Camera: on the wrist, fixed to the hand. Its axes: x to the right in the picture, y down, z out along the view.
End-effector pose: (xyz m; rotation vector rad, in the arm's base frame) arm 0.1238 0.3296 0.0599 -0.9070 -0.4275 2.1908
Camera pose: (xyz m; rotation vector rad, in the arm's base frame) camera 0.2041 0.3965 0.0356 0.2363 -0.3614 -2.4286
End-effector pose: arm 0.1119 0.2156 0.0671 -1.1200 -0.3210 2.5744
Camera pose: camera 0.1696 0.2963 0.0261 0.2264 -0.6311 -2.0248
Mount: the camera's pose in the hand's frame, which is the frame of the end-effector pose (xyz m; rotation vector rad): 0.0202 -0.0726 -0.0764 0.2752 -0.5731 1.5210
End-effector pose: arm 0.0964 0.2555 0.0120 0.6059 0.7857 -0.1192
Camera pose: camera 0.0396 0.2403 -0.0777 1.2171 -0.3837 0.9716
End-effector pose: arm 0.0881 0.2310 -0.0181 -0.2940 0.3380 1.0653
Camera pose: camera 0.1517 0.1841 -0.0907 0.6549 0.1351 2.4734
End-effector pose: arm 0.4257 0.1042 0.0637 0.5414 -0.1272 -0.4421
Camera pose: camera 0.4345 0.0756 -0.0394 0.4340 -1.0716 0.9407
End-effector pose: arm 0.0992 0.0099 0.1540 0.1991 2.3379 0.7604
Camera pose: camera 0.0391 -0.0788 0.1482 2.1061 1.3825 0.7985
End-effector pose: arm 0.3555 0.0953 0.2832 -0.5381 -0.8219 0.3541
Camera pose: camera 0.4336 0.0225 0.2944 -0.7343 -0.7393 2.0580
